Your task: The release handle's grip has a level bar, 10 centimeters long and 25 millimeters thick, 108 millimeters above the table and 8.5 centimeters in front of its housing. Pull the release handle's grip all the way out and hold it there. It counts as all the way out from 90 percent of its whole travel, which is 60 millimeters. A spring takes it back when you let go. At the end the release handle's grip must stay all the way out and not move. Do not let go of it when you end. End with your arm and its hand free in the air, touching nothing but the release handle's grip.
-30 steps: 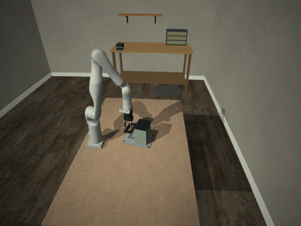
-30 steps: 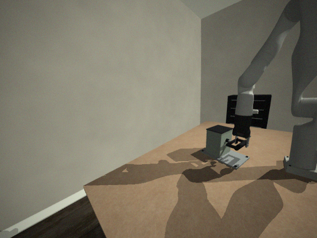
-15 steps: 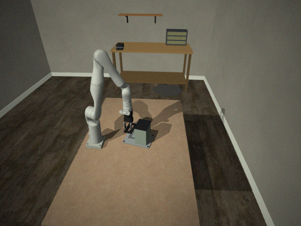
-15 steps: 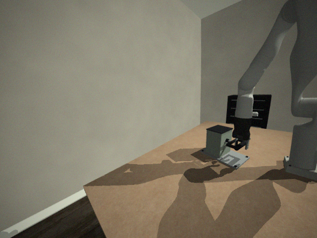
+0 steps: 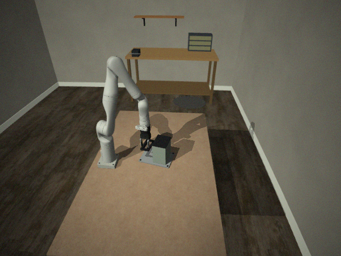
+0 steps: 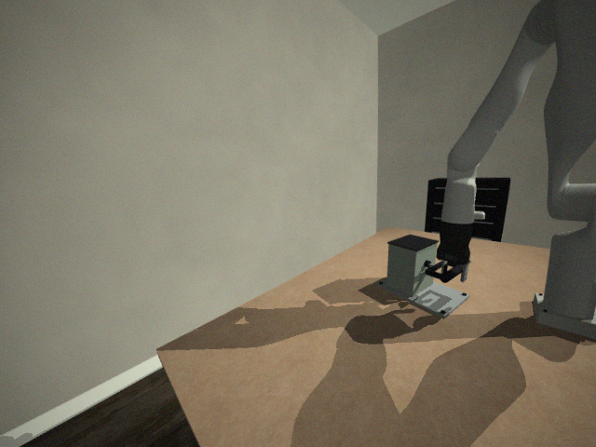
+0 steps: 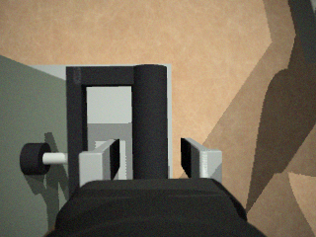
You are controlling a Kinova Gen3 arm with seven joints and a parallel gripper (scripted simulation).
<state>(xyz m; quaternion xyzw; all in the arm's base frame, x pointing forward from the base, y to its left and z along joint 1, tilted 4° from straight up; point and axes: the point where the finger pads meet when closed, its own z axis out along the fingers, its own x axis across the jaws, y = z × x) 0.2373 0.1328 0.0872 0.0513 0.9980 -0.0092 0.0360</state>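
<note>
The baseplate lies 90 mm ahead of my hand, 10 mm to the right of it and 100 mm below it.
</note>
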